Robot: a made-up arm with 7 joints.
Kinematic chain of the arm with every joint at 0, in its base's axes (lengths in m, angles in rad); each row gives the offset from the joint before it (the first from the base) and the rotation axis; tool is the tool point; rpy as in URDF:
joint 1: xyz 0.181 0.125 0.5 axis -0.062 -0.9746 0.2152
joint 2: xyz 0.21 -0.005 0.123 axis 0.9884 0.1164 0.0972
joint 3: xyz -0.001 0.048 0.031 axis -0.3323 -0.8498 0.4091
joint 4: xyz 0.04 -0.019 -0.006 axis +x
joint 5: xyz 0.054 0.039 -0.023 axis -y
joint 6: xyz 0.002 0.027 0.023 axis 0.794 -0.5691 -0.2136
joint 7: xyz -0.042 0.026 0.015 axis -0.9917 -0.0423 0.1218
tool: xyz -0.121 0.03 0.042 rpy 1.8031 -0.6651 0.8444
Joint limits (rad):
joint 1: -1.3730..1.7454
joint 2: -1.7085..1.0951
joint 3: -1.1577..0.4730
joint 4: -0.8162..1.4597
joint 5: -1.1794..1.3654
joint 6: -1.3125..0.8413
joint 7: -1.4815..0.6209
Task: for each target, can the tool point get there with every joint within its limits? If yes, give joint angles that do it. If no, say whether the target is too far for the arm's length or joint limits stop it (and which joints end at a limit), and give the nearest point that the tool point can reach.
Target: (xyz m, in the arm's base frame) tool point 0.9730 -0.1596 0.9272
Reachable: no: too far | nearest point 0.6397 -0.0090 0.7397 | short by 0.411 m
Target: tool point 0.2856 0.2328 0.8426
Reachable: yes | joints 0.3170 0.2900 -0.7271 0.4682 0.8090 -1.0249 -1.0956
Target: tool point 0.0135 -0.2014 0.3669
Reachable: no: joint limits stop it (at a limit: joint 1, joint 2, joint 5, joint 6, joint 7) | nearest point 0.1406 -0.0743 0.3474 | short by 0.181 m
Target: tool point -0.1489 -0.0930 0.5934
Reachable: no: joint limits stop it (at a limit: joint 1, joint 2, joint 3, joint 6) | nearest point -0.1166 -0.0169 0.6445 | short by 0.097 m
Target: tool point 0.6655 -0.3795 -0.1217
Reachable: no: too far | nearest point 0.4899 -0.1323 0.1591 | short by 0.413 m
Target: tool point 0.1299 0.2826 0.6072
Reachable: yes | joints 1.2848 -0.5439 0.1773 0.4208 0.4429 0.1474 0.0062
